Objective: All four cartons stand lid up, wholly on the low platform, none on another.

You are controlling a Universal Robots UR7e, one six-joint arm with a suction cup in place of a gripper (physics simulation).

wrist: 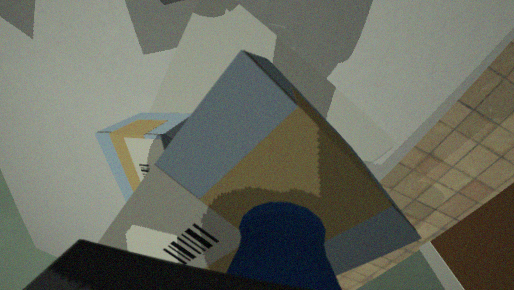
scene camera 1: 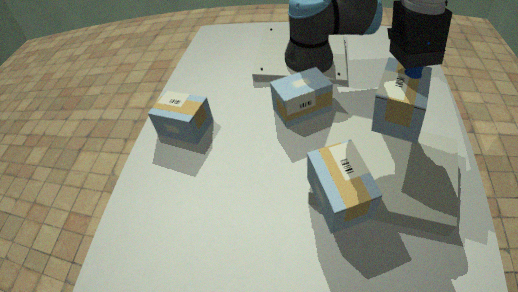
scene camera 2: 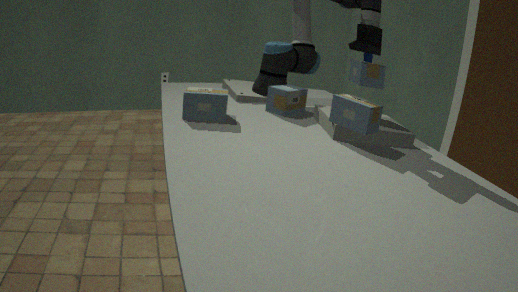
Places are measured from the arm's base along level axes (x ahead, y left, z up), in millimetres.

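Where they show: hand at its tool point: [wrist: 280, 211] [scene camera 1: 412, 79]; arm's base at its link origin: [scene camera 1: 308, 59].
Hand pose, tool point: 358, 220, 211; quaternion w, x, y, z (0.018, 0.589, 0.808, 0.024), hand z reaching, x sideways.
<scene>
Things, the pixels of their top centre, and the offset from my tool point, as dx, dy, dz. Level surfaces: height alone.
- blue carton at its top centre: [wrist: 219, 259] [scene camera 1: 407, 79] [scene camera 2: 368, 61] +24, -18, +17
- low platform at its top centre: [wrist: 258, 135] [scene camera 1: 392, 163] [scene camera 2: 365, 118] +57, -14, -187
- second carton at its top centre: [wrist: 142, 180] [scene camera 1: 344, 173] [scene camera 2: 358, 100] +148, -132, -104
- third carton at its top centre: [scene camera 1: 301, 82] [scene camera 2: 288, 87] -151, -230, -143
- fourth carton at its top centre: [scene camera 1: 176, 105] [scene camera 2: 206, 90] -73, -542, -152
- table at its surface level: dz -235
My suction cup [scene camera 1: 414, 73] [scene camera 2: 368, 57] [wrist: 282, 240] is on the top of a blue carton [scene camera 1: 398, 107] [scene camera 2: 367, 75] [wrist: 250, 130], which hangs lid up in the air, above and behind the low platform [scene camera 1: 420, 222] [scene camera 2: 397, 139] in scene camera 2. A second carton [scene camera 1: 345, 175] [scene camera 2: 356, 115] [wrist: 119, 140] is lid up at the platform's near left corner and appears to overhang its edge. A third carton [scene camera 1: 302, 97] [scene camera 2: 286, 101] lies on its side on the table, its barcode label facing sideways. A fourth carton [scene camera 1: 180, 117] [scene camera 2: 205, 106] stands lid up on the table at the left.
The robot's base plate [scene camera 1: 272, 50] [scene camera 2: 242, 95] is behind the third carton. The table [scene camera 1: 200, 225] [scene camera 2: 260, 210] ends at a tiled floor [scene camera 1: 55, 125] [scene camera 2: 100, 190] on the left. Shadows lie across the platform and the table's right part.
</scene>
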